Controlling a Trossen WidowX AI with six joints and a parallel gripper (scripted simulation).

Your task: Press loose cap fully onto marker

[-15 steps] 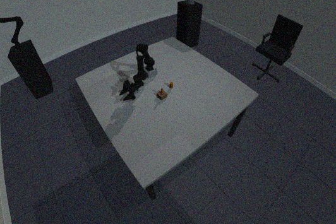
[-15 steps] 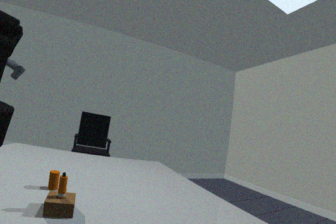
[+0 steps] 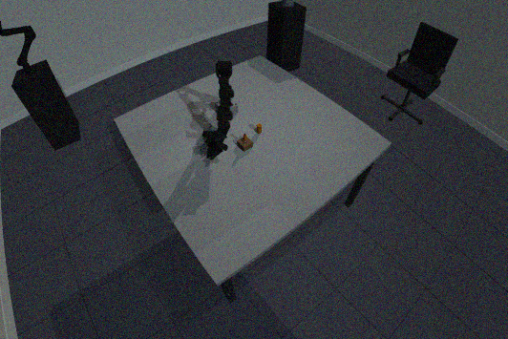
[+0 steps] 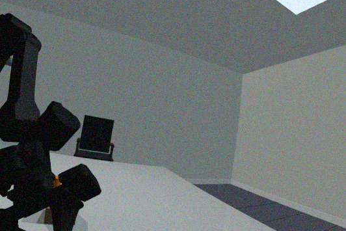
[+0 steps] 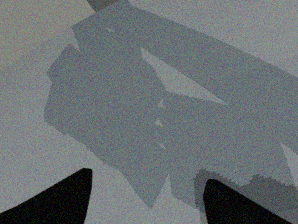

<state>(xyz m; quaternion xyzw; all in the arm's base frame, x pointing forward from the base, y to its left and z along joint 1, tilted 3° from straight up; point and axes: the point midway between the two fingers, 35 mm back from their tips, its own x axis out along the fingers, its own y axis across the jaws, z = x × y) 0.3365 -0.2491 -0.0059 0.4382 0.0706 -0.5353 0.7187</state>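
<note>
Right now the orange cap is 36 cm to the left of my gripper tip, 9 cm behind it and 3 cm below it. From my gripper tip the other things lie so: holder block 23 cm to the left, 4 cm below, 4 cm behind.
</note>
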